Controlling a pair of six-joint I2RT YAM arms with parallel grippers.
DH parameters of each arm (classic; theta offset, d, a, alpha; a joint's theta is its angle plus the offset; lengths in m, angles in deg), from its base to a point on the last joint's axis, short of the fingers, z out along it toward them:
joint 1: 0 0.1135 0.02 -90
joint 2: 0 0 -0.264 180
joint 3: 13.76 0 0.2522 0
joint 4: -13.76 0 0.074 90
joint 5: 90 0 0 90
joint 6: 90 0.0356 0 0
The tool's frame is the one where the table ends.
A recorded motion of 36 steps. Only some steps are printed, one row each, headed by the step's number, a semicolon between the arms.
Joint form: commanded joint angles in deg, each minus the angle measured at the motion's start. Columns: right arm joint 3, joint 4, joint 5, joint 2, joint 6, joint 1; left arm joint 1, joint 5, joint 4, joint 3, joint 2, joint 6.
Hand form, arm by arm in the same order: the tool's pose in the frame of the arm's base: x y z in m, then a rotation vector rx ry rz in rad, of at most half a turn. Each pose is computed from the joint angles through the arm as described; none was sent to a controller.
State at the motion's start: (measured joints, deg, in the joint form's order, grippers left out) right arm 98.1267 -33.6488 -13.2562 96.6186 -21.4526 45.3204; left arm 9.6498 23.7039 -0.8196 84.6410 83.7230 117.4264
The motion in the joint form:
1: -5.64 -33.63 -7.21 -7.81 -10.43 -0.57; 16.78 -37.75 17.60 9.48 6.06 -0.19
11: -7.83 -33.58 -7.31 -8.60 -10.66 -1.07; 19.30 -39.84 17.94 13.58 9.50 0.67
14: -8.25 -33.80 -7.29 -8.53 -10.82 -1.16; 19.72 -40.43 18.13 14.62 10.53 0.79
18: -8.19 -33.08 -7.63 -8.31 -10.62 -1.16; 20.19 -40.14 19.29 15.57 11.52 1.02
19: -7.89 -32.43 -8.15 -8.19 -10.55 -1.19; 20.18 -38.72 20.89 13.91 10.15 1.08
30: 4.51 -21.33 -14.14 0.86 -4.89 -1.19; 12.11 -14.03 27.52 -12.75 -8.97 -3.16
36: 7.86 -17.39 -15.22 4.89 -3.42 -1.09; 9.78 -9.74 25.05 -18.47 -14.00 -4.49
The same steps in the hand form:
1: 0.2063 0.2221 0.3569 -1.7458 2.0268 0.5497; 0.3185 0.1680 0.4949 0.9246 1.3098 2.2470
11: 0.2052 0.2174 0.3498 -1.7507 2.0505 0.5493; 0.3224 0.1896 0.4989 0.8725 1.3602 2.3167
14: 0.2054 0.2169 0.3472 -1.7570 2.0605 0.5482; 0.3247 0.1945 0.4990 0.8593 1.3722 2.3299
18: 0.2068 0.2185 0.3470 -1.7503 2.0532 0.5568; 0.3265 0.1989 0.5004 0.8438 1.3560 2.3474
19: 0.2079 0.2198 0.3486 -1.7435 2.0387 0.5684; 0.3212 0.1948 0.5020 0.8424 1.3120 2.3500
30: 0.2478 0.2632 0.3763 -1.5774 1.8580 0.7219; 0.2790 0.1049 0.4600 1.1414 0.8398 1.9558
36: 0.2637 0.2804 0.3747 -1.5430 1.8179 0.7523; 0.2653 0.0845 0.4442 1.2175 0.7968 1.8249

